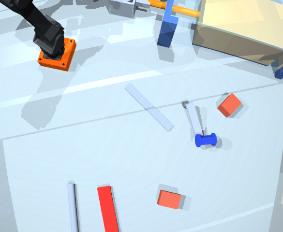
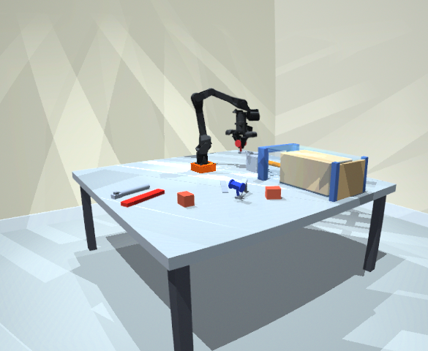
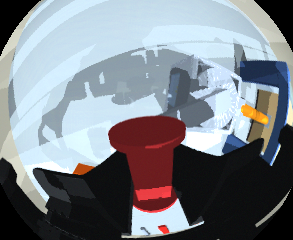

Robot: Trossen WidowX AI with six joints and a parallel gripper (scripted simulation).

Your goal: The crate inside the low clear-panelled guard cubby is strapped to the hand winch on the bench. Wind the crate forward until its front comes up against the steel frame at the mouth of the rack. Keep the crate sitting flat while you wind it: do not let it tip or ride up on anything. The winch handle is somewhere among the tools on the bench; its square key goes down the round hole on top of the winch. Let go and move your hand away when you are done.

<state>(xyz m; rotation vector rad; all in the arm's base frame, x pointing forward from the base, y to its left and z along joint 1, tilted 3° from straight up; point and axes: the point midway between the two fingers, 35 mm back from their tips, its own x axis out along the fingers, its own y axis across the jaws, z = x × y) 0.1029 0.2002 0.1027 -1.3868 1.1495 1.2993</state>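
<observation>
Right now the blue steel frame is 25 cm ahead of my gripper tip, 3 cm to the left of it and 1 cm below it. From my gripper tip the other things lie so: red knob (2 cm above); round winch (8 cm below, 7 cm ahead, 4 cm to the left); grey crank handle (3 cm ahead, 2 cm to the left, 1 cm below).
</observation>
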